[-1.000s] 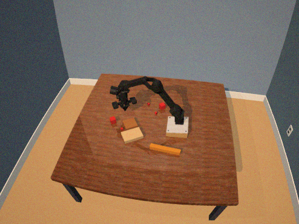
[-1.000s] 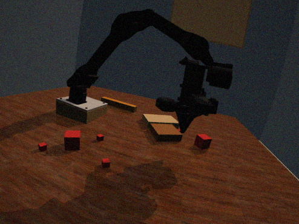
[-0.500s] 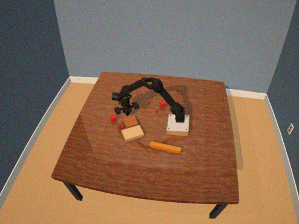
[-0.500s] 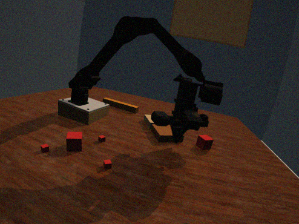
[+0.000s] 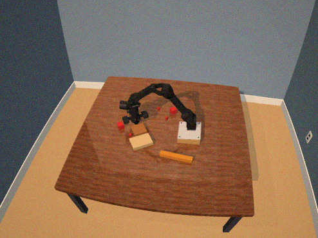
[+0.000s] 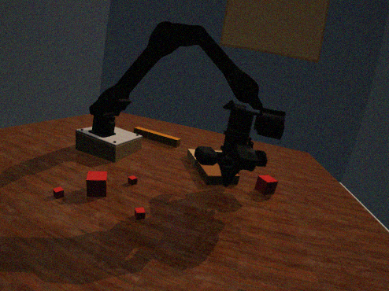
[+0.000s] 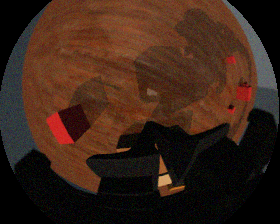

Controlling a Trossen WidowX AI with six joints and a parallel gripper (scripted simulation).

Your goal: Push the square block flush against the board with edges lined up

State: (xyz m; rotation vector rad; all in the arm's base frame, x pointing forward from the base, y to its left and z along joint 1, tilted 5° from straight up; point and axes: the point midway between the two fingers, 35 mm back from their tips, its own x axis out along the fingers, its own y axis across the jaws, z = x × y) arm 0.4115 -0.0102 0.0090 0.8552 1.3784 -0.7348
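Now: gripper tip 5 cm to the right of the brown square block, 3 cm past it and 1 cm below it. Round my gripper tip: pale tan flat board (16 cm to the left, 7 cm behind, 1 cm above); long orange board (33 cm behind, 26 cm to the left, 1 cm above).
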